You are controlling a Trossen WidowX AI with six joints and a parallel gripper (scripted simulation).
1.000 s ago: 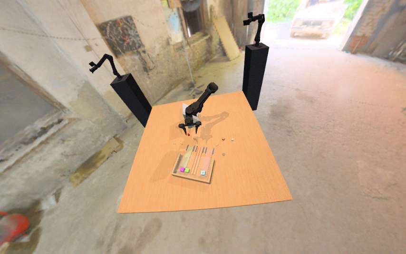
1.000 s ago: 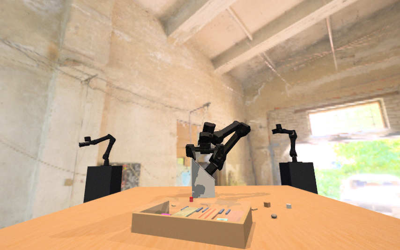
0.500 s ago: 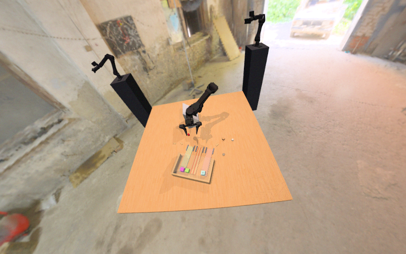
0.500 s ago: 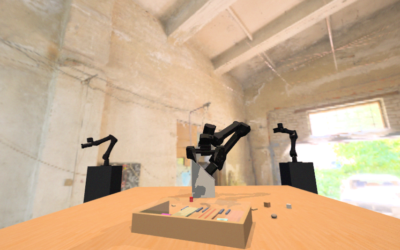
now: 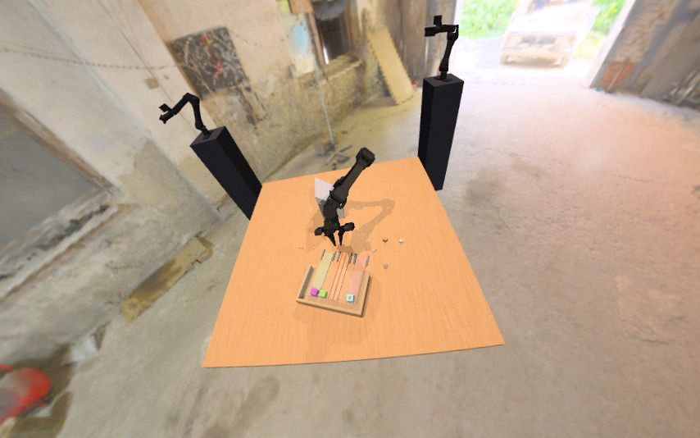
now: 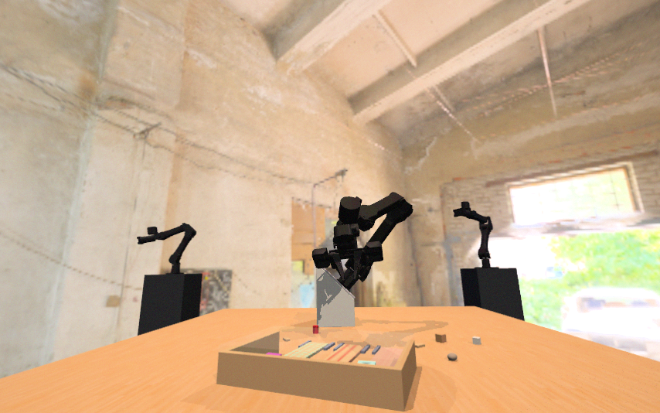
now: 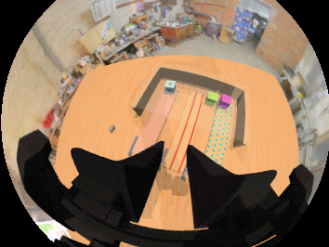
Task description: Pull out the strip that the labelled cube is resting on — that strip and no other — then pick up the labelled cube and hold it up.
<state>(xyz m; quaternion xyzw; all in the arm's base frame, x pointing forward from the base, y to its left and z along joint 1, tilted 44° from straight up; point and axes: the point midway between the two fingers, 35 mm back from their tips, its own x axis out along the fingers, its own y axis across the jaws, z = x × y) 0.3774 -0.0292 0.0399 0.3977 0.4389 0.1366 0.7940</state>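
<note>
The brown block lies 240 mm to the left of my gripper tip, 150 mm below it and 90 mm behind it. Round my gripper tip: red cylinder: 220 mm behind, 150 mm below, 100 mm to the right; dark pebble: 210 mm to the left, 160 mm below, 70 mm ahead.
</note>
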